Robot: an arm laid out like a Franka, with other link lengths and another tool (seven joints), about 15 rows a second.
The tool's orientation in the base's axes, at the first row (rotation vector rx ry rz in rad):
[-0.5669, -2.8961, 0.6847]
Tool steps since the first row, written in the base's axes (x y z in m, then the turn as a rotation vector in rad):
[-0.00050, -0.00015, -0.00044, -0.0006, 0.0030, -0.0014]
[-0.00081, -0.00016, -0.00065, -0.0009, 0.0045, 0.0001]
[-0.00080, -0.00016, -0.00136, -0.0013, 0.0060, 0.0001]
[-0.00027, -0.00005, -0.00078, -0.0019, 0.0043, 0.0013]
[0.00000, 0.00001, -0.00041, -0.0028, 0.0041, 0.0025]
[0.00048, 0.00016, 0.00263, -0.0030, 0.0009, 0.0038]
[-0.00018, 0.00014, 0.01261, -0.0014, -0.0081, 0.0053]
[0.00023, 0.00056, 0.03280, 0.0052, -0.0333, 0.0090]
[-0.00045, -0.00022, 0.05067, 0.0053, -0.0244, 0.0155]
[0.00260, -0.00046, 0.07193, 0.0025, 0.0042, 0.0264]
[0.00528, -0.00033, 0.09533, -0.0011, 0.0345, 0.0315]
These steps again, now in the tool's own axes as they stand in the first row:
[0.00039, -0.00009, 0.00055, 0.0017, 0.0029, 0.0001]
[0.00067, -0.00011, 0.00080, 0.0026, 0.0034, -0.0018]
[0.00065, 0.00022, 0.00143, 0.0035, 0.0045, -0.0023]
[0.00021, 0.00022, 0.00077, 0.0034, 0.0023, -0.0026]
[-0.00001, 0.00019, 0.00036, 0.0042, 0.0013, -0.0034]
[-0.00032, -0.00090, -0.00250, 0.0032, -0.0020, -0.0032]
[0.00051, -0.00564, -0.01127, -0.0017, -0.0096, -0.0011]
[0.00074, -0.01428, -0.02953, -0.0173, -0.0299, 0.0046]
[0.00148, -0.02322, -0.04502, -0.0139, -0.0255, -0.0048]
[-0.00095, -0.03201, -0.06446, -0.0001, -0.0076, -0.0257]
[-0.00284, -0.04159, -0.08590, 0.0149, 0.0140, -0.0420]

